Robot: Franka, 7 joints.
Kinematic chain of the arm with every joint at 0, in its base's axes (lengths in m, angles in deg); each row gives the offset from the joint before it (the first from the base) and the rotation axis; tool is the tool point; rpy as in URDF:
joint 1: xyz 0 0 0.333 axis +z
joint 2: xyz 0 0 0 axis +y
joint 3: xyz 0 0 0.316 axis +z
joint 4: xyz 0.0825 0 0 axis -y
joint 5: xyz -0.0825 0 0.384 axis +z
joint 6: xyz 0 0 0 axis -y
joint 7: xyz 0.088 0 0 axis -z
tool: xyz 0 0 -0.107 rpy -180 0 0
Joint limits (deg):
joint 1: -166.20..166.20
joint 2: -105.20..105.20
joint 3: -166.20..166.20
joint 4: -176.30..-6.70
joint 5: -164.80..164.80
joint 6: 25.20..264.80
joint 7: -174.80..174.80
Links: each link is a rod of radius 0.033 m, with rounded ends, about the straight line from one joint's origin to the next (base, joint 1, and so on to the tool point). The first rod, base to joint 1, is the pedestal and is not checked.
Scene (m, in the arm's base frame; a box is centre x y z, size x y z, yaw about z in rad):
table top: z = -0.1
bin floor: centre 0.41 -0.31 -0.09 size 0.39 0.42 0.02 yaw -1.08
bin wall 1: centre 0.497 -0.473 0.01 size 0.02 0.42 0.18 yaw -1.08
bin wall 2: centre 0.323 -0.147 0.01 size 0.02 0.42 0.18 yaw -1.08
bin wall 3: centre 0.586 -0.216 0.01 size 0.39 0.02 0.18 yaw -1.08
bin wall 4: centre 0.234 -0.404 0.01 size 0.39 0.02 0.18 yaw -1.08
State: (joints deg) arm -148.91 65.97 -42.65 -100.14 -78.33 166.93 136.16
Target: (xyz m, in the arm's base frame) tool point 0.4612 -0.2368 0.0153
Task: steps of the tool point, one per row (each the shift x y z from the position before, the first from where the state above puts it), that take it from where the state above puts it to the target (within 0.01 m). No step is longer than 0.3 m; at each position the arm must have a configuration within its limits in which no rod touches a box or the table.
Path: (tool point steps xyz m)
1: 0.0599 -0.2463 -0.0225
2: 0.1465 -0.2125 0.0125
3: 0.2144 -0.1384 0.0431
4: 0.2455 -0.0380 0.0657
5: 0.2313 0.0688 0.0779
6: 0.0767 0.0901 -0.0271
7: 0.0566 0.0942 0.0040
8: 0.0354 0.0877 0.0306
9: 0.0083 -0.0079 -0.0907
10: -0.0083 0.0080 -0.1016

